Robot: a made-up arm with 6 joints.
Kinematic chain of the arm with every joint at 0, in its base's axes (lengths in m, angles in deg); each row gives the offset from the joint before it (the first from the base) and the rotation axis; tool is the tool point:
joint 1: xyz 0 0 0.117 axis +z
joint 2: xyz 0 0.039 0 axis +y
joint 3: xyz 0 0 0.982 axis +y
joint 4: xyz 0 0 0.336 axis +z
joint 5: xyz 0 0 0 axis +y
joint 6: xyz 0 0 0.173 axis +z
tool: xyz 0 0 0
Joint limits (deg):
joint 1: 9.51..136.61
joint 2: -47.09..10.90
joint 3: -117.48..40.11
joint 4: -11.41..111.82
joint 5: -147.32..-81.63
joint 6: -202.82..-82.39
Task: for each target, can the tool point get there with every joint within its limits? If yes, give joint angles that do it. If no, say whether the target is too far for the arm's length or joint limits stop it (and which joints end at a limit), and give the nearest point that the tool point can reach.
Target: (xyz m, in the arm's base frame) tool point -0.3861 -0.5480 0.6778
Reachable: yes | joints 56.08 -30.01 -88.93 8.33 -103.08 -109.27
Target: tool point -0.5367 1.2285 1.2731
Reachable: no: too far | nearest point -0.2084 0.4769 1.2591 | short by 0.820 m
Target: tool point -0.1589 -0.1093 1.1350
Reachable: yes | joints 20.20 1.12 -63.90 54.40 -141.94 -181.24
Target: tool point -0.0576 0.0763 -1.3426
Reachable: no: joint limits stop it (at a limit: joint 1, joint 2, joint 3, joint 5) | nearest point -0.6490 -0.0627 0.3919 | short by 1.838 m
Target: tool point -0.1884 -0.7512 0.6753
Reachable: yes | joints 68.06 -34.16 -89.29 57.25 -95.23 -183.00
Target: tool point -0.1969 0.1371 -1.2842
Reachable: no: joint limits stop it (at a limit: joint 1, joint 2, joint 3, joint 5) | nearest point -0.6524 -0.0492 0.3922 | short by 1.747 m
